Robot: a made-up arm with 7 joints. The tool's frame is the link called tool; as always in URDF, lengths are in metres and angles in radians. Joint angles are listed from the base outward.
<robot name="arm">
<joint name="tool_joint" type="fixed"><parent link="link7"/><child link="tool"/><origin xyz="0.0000 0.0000 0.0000" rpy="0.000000 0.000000 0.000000"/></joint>
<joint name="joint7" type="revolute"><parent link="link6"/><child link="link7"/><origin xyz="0.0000 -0.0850 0.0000" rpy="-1.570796 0.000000 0.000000"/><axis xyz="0 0 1"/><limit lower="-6.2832" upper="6.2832"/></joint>
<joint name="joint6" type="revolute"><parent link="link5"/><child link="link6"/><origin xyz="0.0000 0.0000 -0.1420" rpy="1.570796 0.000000 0.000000"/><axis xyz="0 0 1"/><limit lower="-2.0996" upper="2.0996"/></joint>
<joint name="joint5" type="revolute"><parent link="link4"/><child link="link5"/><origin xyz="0.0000 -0.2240 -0.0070" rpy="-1.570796 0.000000 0.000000"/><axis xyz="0 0 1"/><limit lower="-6.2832" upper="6.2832"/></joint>
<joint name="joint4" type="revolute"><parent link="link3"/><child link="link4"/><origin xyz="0.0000 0.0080 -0.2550" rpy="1.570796 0.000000 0.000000"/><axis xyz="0 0 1"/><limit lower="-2.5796" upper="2.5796"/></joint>
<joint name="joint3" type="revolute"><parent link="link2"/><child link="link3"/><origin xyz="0.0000 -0.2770 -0.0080" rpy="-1.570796 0.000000 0.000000"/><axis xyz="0 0 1"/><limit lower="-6.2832" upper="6.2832"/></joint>
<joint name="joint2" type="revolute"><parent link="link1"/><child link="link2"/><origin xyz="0.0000 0.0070 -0.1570" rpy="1.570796 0.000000 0.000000"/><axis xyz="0 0 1"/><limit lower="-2.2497" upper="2.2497"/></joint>
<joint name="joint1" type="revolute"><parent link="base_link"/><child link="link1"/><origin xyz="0.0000 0.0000 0.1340" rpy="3.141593 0.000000 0.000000"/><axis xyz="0 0 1"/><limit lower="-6.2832" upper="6.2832"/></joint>
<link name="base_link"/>
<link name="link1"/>
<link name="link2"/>
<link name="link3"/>
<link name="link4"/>
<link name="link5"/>
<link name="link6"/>
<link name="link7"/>
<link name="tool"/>
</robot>
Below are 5 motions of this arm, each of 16 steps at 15 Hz.
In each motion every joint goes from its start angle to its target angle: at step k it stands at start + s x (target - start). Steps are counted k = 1, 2, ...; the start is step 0. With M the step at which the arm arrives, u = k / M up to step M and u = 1 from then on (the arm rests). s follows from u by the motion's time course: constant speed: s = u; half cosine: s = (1 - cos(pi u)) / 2; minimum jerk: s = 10 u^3 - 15 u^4 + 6 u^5.
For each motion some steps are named. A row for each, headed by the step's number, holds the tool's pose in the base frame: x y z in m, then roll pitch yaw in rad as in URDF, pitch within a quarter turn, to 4 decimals.
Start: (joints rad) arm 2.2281 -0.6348 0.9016 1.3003 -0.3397 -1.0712 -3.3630
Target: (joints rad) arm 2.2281 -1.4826 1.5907 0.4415 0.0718 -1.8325 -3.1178
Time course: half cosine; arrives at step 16
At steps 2, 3, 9, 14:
2: -0.0787 0.4386 0.9736 2.4168 0.4733 0.2536
3: -0.0464 0.4744 0.9627 2.3786 0.5331 0.1476
9: 0.2950 0.7365 0.6727 1.6516 0.5473 -1.2916
14: 0.4542 0.7518 0.3867 1.6482 0.1170 -1.9854

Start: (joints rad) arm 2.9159 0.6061 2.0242 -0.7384 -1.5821 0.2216 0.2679
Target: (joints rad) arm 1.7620 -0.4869 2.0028 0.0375 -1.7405 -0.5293 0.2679
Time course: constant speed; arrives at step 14
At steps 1, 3, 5, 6, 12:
1: -0.4513 -0.3965 0.9896 2.0651 0.3524 2.6411
3: -0.2798 -0.3784 1.1044 2.3348 0.2206 2.9283
5: -0.1117 -0.2994 1.1904 2.5761 0.0488 -3.1046
6: -0.0362 -0.2382 1.2207 2.6889 -0.0482 -2.9945
12: 0.1501 0.3155 1.2021 -2.8815 -0.6884 -2.5928

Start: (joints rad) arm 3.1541 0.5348 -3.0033 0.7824 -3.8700 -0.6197 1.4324
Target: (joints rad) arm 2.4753 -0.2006 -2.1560 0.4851 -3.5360 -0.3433 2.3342
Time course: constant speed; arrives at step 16
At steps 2, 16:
2: -0.0650 -0.0536 1.1753 -2.3823 -0.2961 2.1189
16: 0.3504 0.0464 1.1621 -2.3090 0.5485 1.1000

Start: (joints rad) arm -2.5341 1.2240 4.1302 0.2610 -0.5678 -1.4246 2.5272
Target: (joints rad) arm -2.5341 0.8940 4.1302 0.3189 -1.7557 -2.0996 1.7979
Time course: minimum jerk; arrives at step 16
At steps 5, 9, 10, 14, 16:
5: -0.7283 0.4331 0.6108 -0.1986 0.6203 -1.2408
9: -0.6804 0.3476 0.7144 -0.4191 0.1175 -1.3162
10: -0.6637 0.3252 0.7407 -0.4309 0.0025 -1.2907
14: -0.6159 0.2728 0.8022 -0.4180 -0.2348 -1.1956
16: -0.6126 0.2697 0.8059 -0.4155 -0.2475 -1.1886

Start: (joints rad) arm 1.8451 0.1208 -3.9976 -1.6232 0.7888 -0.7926 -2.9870
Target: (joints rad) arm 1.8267 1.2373 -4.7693 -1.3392 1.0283 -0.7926 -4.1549
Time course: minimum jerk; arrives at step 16
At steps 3, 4, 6, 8, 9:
3: 0.1876 -0.4325 0.7071 0.7779 0.3911 2.7839
4: 0.1960 -0.4494 0.6938 0.7107 0.4433 2.7556
6: 0.2199 -0.4966 0.6524 0.4532 0.5903 2.6048
8: 0.2434 -0.5492 0.5996 -0.0049 0.6854 2.2546
9: 0.2510 -0.5742 0.5728 -0.2673 0.6608 2.0355

